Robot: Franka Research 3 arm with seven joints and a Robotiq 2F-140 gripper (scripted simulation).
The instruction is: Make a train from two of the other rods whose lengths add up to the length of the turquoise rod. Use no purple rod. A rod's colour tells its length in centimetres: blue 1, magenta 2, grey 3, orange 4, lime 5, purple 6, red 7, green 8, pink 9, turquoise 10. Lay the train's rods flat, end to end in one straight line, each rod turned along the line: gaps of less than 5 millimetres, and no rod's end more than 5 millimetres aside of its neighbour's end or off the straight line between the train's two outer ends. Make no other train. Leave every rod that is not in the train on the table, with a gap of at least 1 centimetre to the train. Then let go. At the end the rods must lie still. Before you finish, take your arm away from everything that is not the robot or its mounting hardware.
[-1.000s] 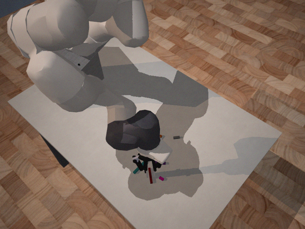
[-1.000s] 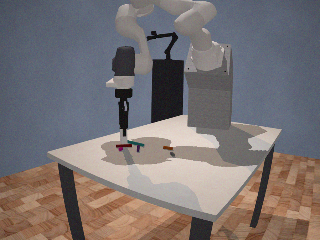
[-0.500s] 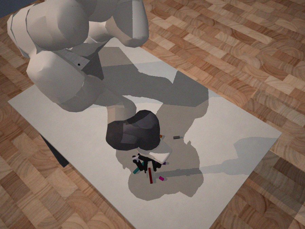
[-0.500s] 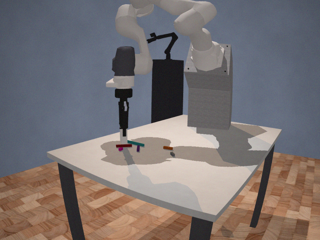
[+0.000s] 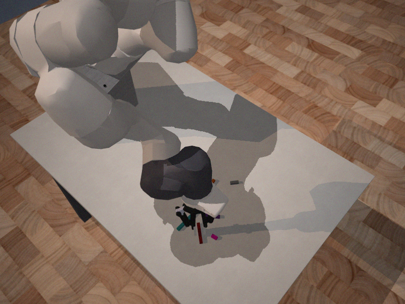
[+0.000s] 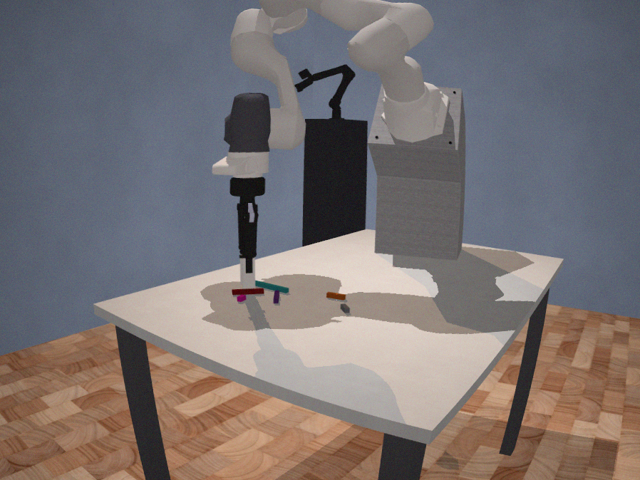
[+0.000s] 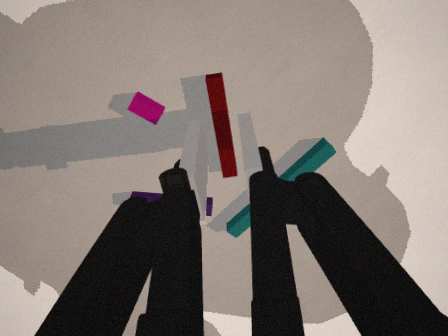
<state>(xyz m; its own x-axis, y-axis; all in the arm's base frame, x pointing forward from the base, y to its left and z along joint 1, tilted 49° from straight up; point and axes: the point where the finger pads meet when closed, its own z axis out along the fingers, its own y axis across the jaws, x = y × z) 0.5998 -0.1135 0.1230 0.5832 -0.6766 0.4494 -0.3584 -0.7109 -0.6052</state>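
Right now my hand is 5 cm above the red rod. From my hand the other things lie so: magenta rod: 5 cm below, 4 cm ahead, 3 cm to the left; then turquoise rod: 6 cm behind, 5 cm below; then purple rod: 7 cm to the left, 5 cm below, 2 cm behind.
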